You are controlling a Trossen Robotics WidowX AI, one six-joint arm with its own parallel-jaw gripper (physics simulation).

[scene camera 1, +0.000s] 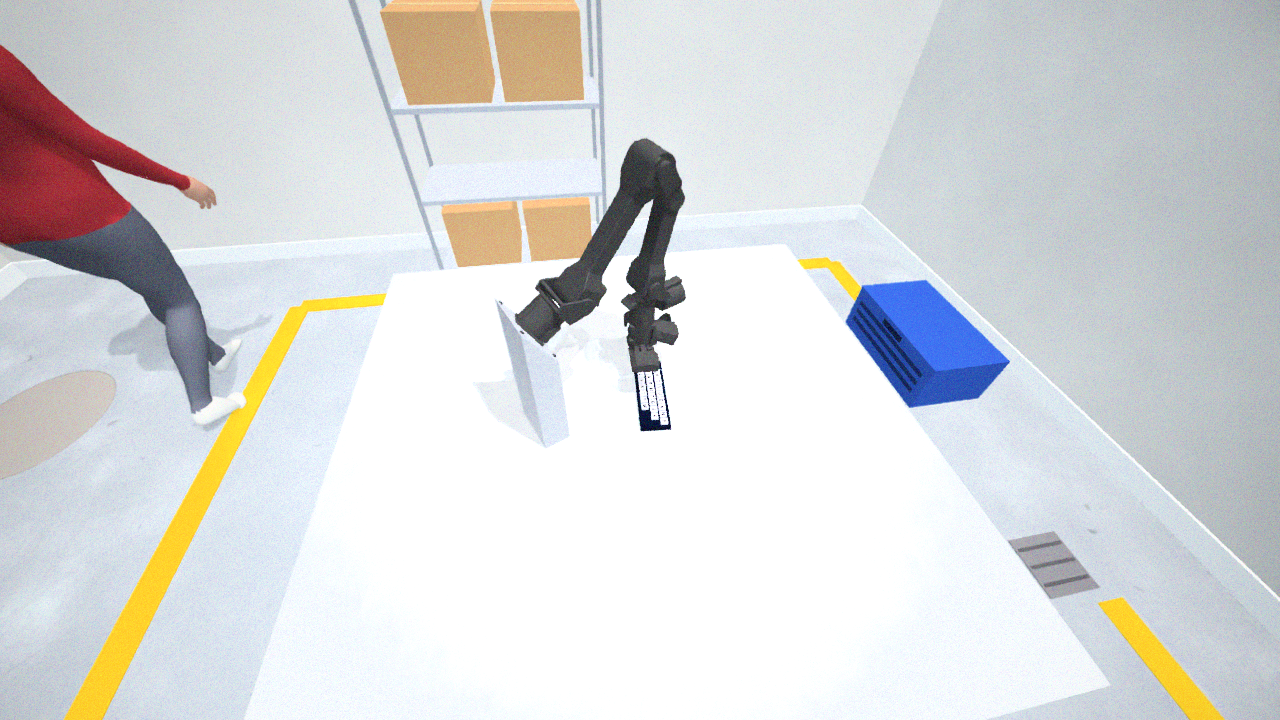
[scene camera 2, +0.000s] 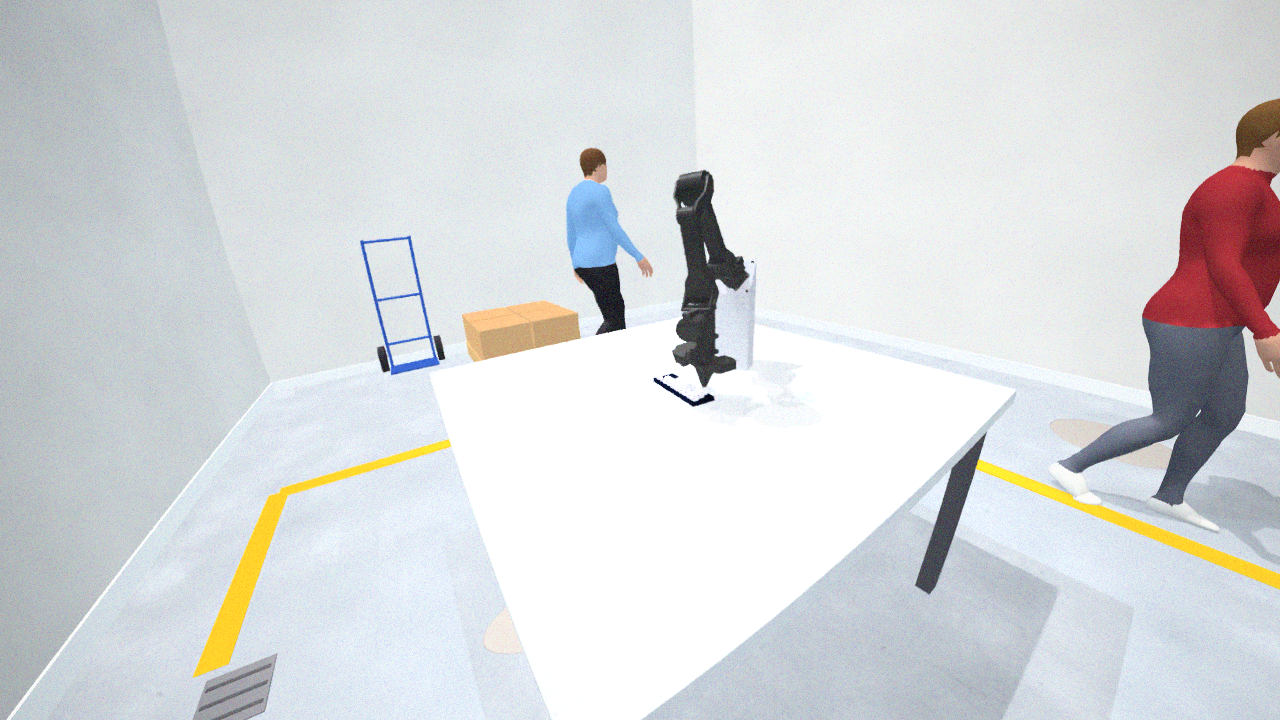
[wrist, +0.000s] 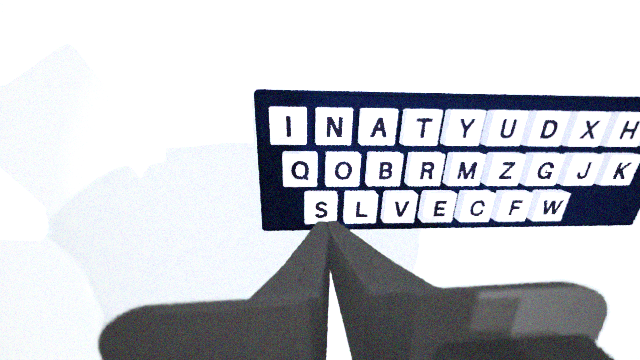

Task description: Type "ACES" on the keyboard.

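A dark blue keyboard with white letter keys lies on the white table. In the wrist view the bottom row starts with the S key and holds the E key and the C key; the A key is third in the top row. My gripper is shut with nothing between its fingers. Its tips appear at the lower right edge of the S key, overlapping it slightly in the wrist view. I cannot tell whether they touch it. The keyboard's right end is cut off in the wrist view.
A white upright panel stands on the table beside the arm. A blue cabinet, a shelf unit and a person in red are around the table. A person in blue is behind it.
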